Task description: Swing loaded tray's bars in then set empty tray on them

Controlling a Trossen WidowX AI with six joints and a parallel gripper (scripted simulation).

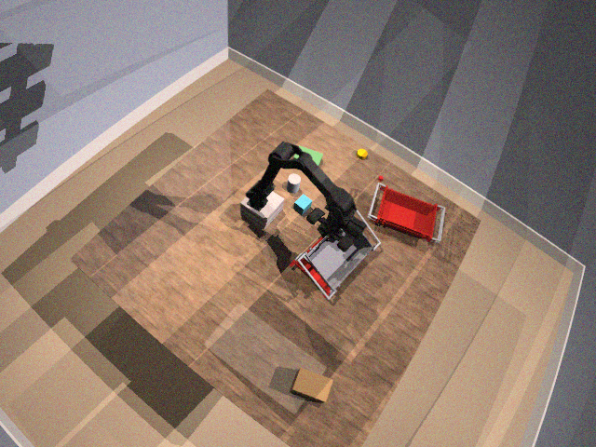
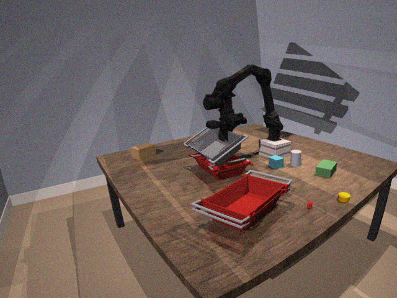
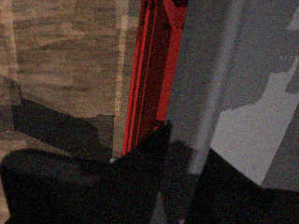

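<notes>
My gripper tip is 70 mm short of the grey tray and 10 mm to the left of it. Also, from my gripper tip: teal cube: 180 mm behind, 160 mm to the left, 110 mm below; then green block: 290 mm behind, 390 mm to the left, 110 mm below; then grey cylinder: 260 mm behind, 220 mm to the left, 100 mm below.
</notes>
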